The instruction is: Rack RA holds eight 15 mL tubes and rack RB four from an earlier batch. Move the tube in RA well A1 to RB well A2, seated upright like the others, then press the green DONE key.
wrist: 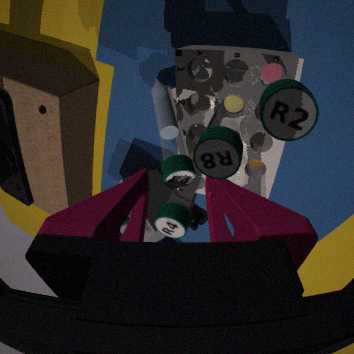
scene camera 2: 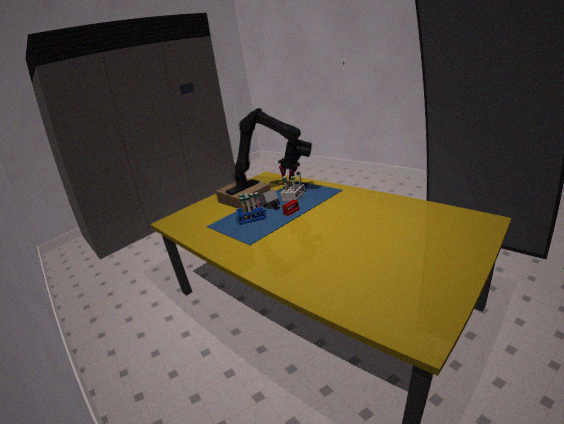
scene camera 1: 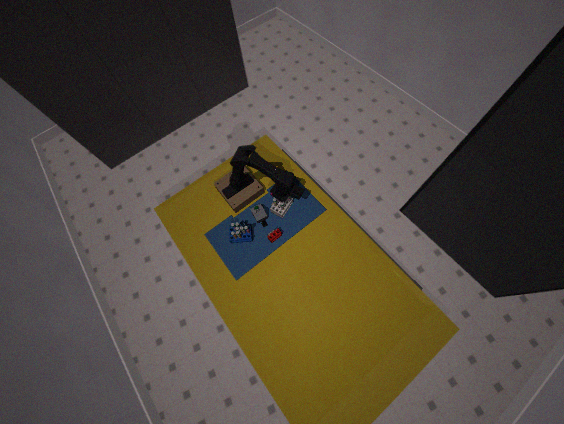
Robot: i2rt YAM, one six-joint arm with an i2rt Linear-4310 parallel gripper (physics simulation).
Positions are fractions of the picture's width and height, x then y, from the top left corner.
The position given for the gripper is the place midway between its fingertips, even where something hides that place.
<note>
In view: the gripper (wrist: 0.50, 0.50) and a blue mat (wrist: 0.40, 0.14).
</note>
